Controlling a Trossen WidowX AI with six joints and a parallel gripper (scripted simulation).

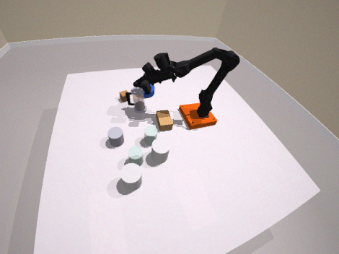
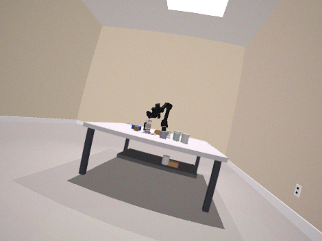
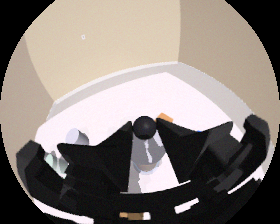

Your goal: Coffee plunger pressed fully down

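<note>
Right now the coffee press is 90 mm below my gripper tip. Also, from my gripper tip: blue disc 160 mm to the right, 160 mm below, 70 mm behind; small brown cube 160 mm below, 90 mm to the right, 70 mm ahead.
</note>
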